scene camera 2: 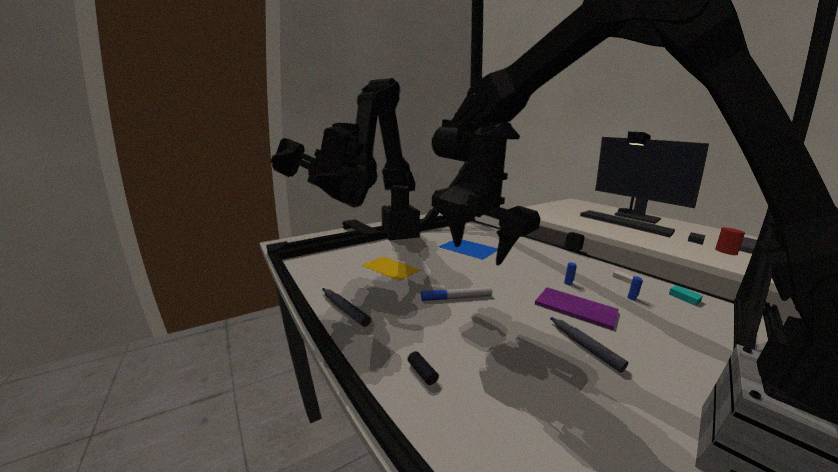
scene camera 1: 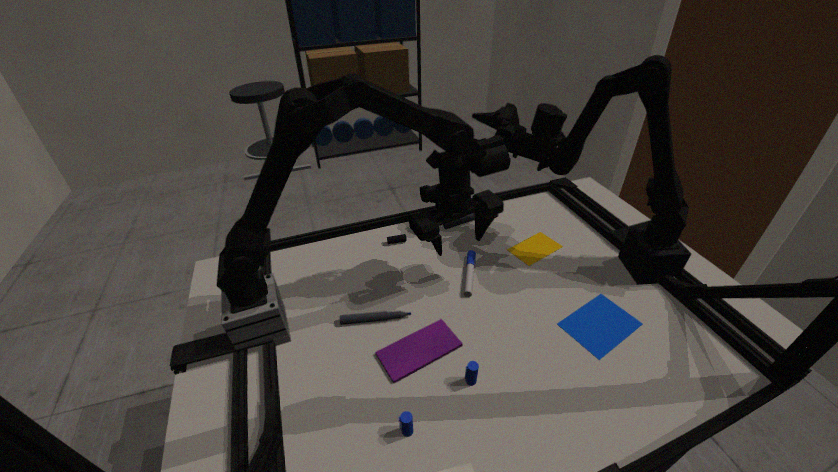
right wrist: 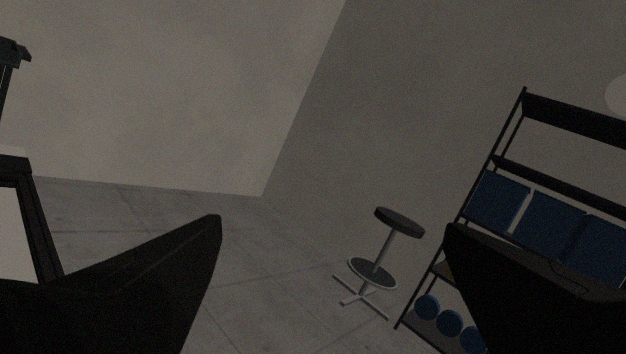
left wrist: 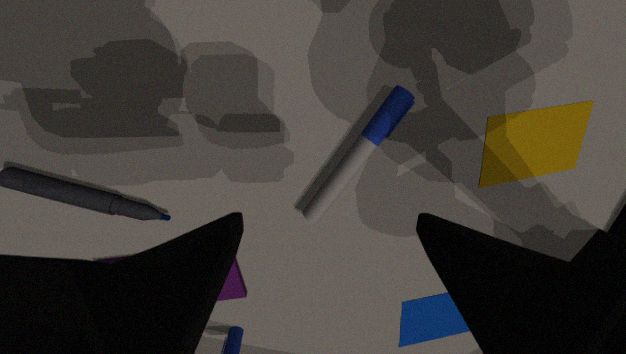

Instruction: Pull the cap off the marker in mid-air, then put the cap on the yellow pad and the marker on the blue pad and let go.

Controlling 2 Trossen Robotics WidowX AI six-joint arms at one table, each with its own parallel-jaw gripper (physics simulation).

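Places are measured from the left arm's base along level axes (x back, y right, z up), in centimetres.
Where they show: left gripper, fingertip midpoint: (scene camera 2: 477,255) (scene camera 1: 459,247) (left wrist: 331,221); right gripper, fingertip midpoint: (scene camera 2: 292,168) (right wrist: 334,231); left arm's base at its link origin: (scene camera 2: 802,391) (scene camera 1: 248,296); right arm's base at its link origin: (scene camera 2: 400,208) (scene camera 1: 659,240).
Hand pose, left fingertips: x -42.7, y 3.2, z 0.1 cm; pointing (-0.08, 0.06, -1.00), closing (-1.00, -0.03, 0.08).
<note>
Each offset is from my left fingertips to the top centre of the thing.
The marker, with a white body @[dy -0.4, dx -3.5, dz -8.2 cm] (scene camera 1: 468,282) (scene camera 2: 469,293) (left wrist: 340,178) and a blue cap @[dy -4.3, dx -6.1, dz -8.1 cm] (scene camera 1: 470,257) (scene camera 2: 433,295) (left wrist: 390,114) on one end, lies on the table. My left gripper (scene camera 1: 460,245) (scene camera 2: 478,254) (left wrist: 331,221) is open and empty, pointing down above the table near the marker. In the left wrist view the marker lies ahead of the gap between the fingertips. My right gripper (right wrist: 334,231) is open and empty, raised high and pointing away from the table. The yellow pad @[dy -2.3, dx -23.6, dz -9.9 cm] (scene camera 1: 536,246) (scene camera 2: 389,267) (left wrist: 545,140) and the blue pad @[dy +23.4, dx -21.0, dz -9.9 cm] (scene camera 1: 599,325) (scene camera 2: 467,249) (left wrist: 430,320) lie flat and bare.
A purple block @[dy +13.7, dx +15.2, dz -9.2 cm] (scene camera 1: 419,350) (scene camera 2: 576,306), a grey pen @[dy +3.3, dx +20.4, dz -8.1 cm] (scene camera 1: 375,317) (scene camera 2: 589,344), another dark pen @[dy -19.8, dx -13.8, dz -8.0 cm] (scene camera 2: 347,306) and a black cylinder @[dy -18.9, dx +7.6, dz -7.9 cm] (scene camera 1: 396,239) (scene camera 2: 423,368) lie around the marker. Two short blue cylinders @[dy +23.4, dx +9.5, dz -5.2 cm] (scene camera 1: 472,373) @[dy +27.2, dx +23.1, dz -5.2 cm] (scene camera 1: 406,423) stand upright. A teal block @[dy +37.1, dx +33.0, dz -8.5 cm] (scene camera 2: 685,294) lies farther off.
</note>
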